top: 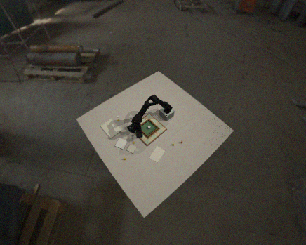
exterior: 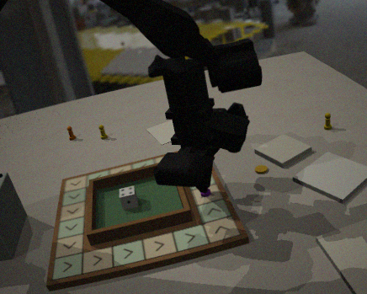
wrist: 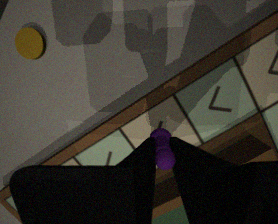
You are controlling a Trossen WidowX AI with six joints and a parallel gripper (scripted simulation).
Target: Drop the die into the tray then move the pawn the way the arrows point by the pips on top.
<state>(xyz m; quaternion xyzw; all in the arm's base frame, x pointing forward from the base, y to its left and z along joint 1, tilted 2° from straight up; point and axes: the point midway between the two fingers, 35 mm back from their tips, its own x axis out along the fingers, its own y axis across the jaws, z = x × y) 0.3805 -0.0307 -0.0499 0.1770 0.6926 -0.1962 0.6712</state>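
The dice tray lies 110 mm behind my gripper tip, 20 mm to the left of it and 10 mm below it. Round my gripper tip: die 120 mm behind, 20 mm to the left; then white card 10 mm ahead, 300 mm to the left, 20 mm below; then purple pawn 10 mm above.
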